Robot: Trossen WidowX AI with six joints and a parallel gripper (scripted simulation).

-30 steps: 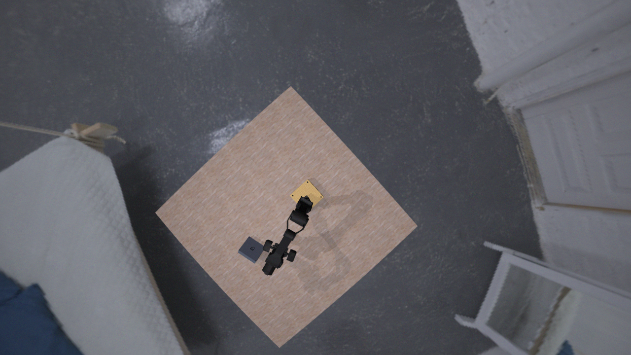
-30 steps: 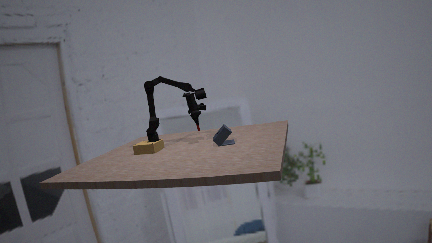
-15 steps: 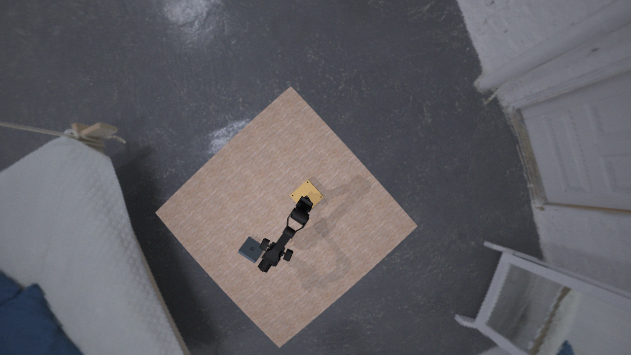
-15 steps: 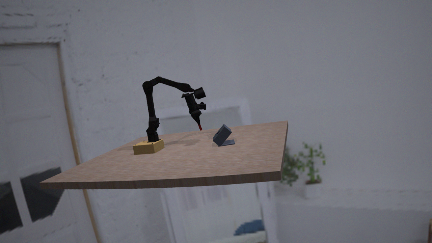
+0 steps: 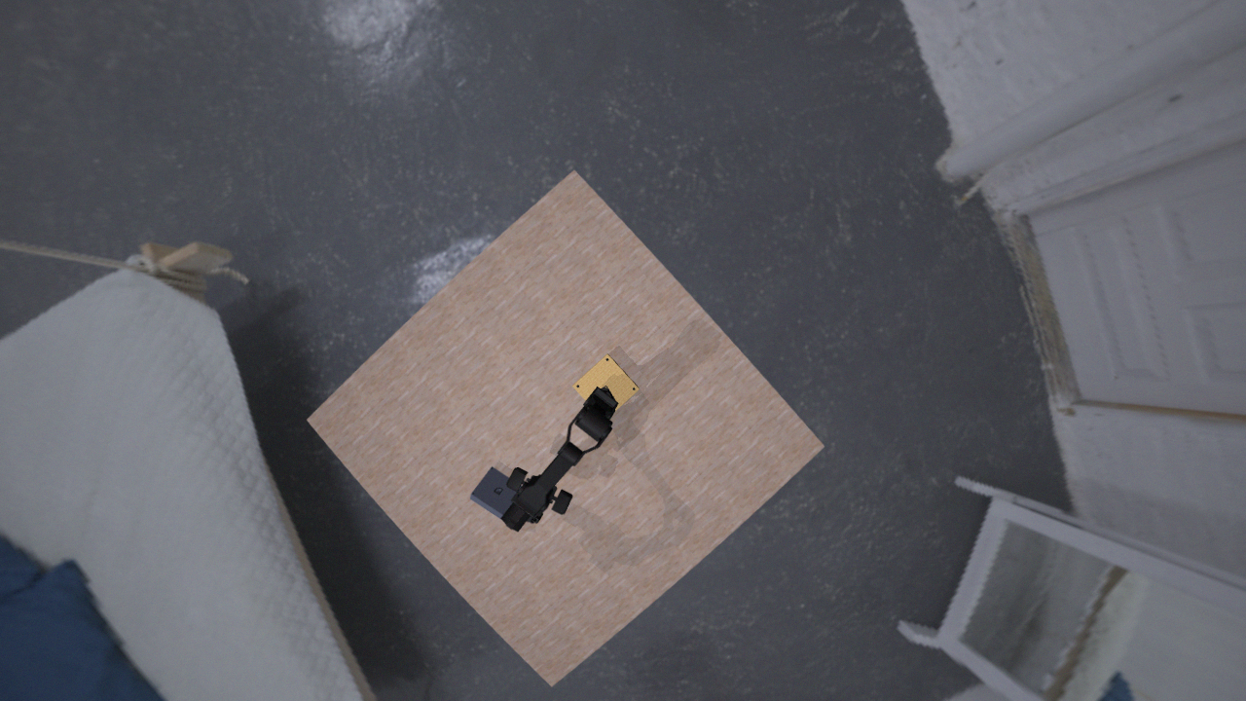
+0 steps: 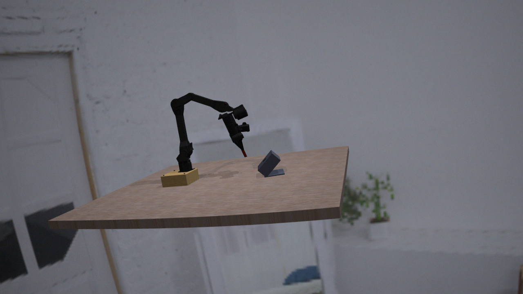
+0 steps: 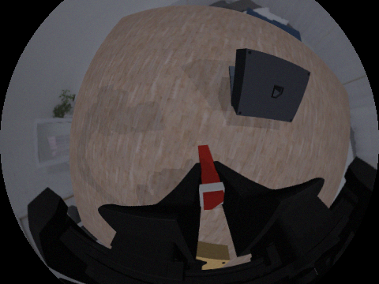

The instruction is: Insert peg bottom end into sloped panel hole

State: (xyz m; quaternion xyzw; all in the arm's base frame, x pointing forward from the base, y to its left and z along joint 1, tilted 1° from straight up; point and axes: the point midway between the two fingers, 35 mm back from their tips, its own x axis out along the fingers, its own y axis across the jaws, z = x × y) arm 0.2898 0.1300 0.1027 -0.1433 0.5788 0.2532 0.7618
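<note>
My gripper tip is 160 mm short of the grey sloped panel, 50 mm to the left of it and 70 mm above it. The rest, counted from my gripper tip: red peg: 20 mm above.
</note>
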